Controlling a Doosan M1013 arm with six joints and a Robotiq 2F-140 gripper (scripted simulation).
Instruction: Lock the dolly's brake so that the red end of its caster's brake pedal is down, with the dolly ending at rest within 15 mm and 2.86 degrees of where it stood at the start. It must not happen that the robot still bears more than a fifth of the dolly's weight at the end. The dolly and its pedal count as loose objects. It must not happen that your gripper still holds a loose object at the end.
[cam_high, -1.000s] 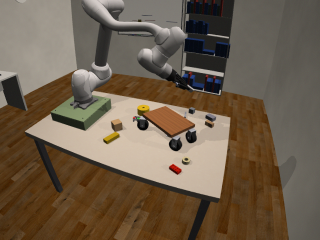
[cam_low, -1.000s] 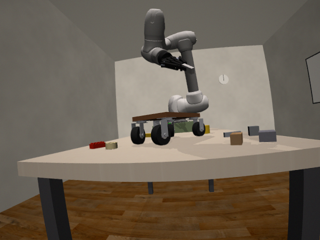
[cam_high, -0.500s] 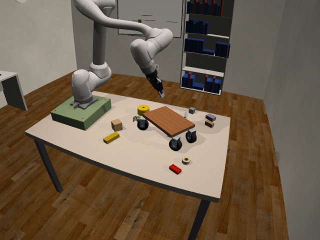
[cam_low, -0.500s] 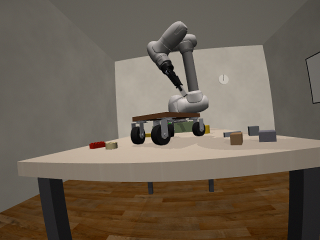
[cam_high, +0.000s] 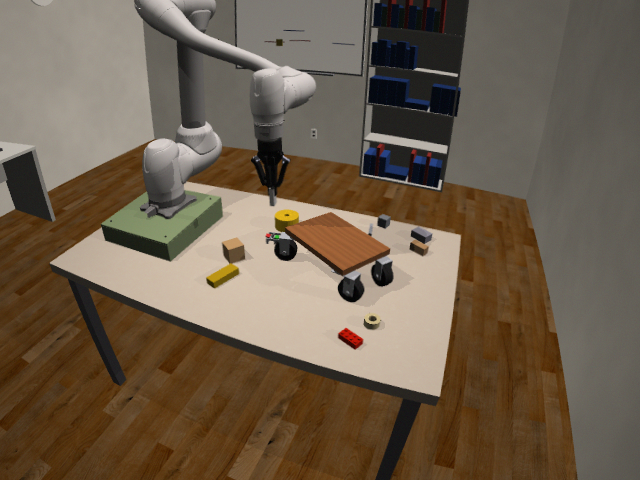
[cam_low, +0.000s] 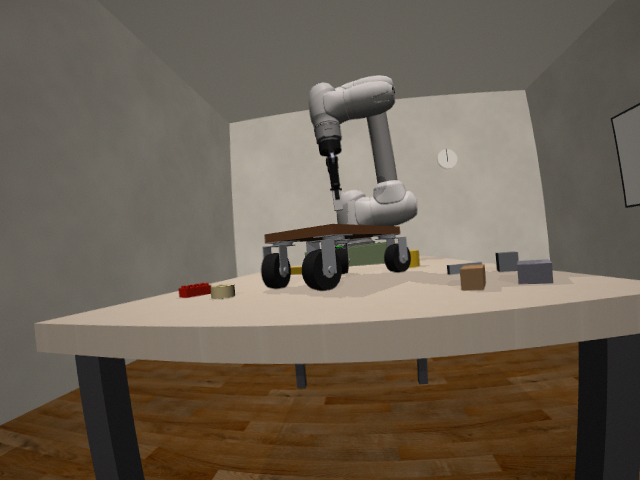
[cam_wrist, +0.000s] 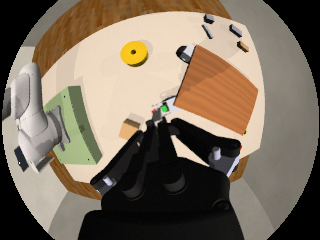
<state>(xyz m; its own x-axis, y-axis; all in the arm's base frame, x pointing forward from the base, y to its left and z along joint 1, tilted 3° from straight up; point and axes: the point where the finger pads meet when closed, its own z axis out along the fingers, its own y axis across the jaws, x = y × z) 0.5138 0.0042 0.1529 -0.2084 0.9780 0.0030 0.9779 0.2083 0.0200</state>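
My gripper is now 1 cm to the left of the brake pedal and 16 cm above it. Also, from my hand: yellow disc: 6 cm behind, 20 cm to the left, 21 cm below; then yellow bar: 8 cm behind, 20 cm to the right, 22 cm below; then tan cube: 12 cm behind, 8 cm to the right, 21 cm below.
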